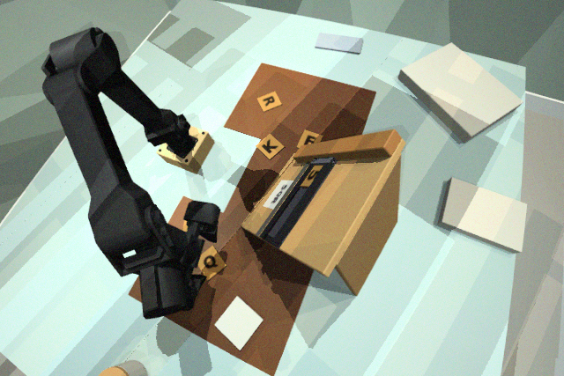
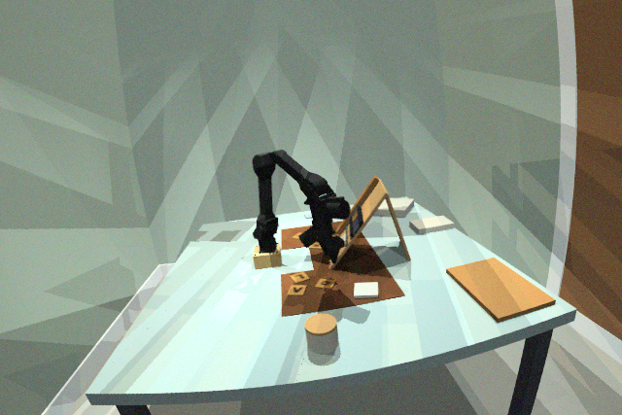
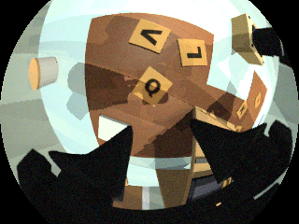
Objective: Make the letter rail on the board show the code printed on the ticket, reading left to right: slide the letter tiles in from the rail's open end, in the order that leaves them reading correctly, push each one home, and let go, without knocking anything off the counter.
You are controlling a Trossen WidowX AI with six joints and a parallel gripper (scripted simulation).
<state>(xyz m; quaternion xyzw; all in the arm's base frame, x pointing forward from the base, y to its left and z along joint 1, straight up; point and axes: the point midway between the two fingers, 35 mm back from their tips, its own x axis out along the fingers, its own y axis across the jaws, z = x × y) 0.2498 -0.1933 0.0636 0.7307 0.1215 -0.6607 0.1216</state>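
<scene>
My gripper tip is 20 mm past the q tile, 10 mm to the left of it and 90 mm above it. The rest, counted from my gripper tip: l tile: 120 mm behind, 40 mm to the left, 90 mm below; then white ticket: 50 mm ahead, 200 mm to the left, 20 mm below; then v tile: 120 mm behind, 40 mm to the right, 90 mm below.
</scene>
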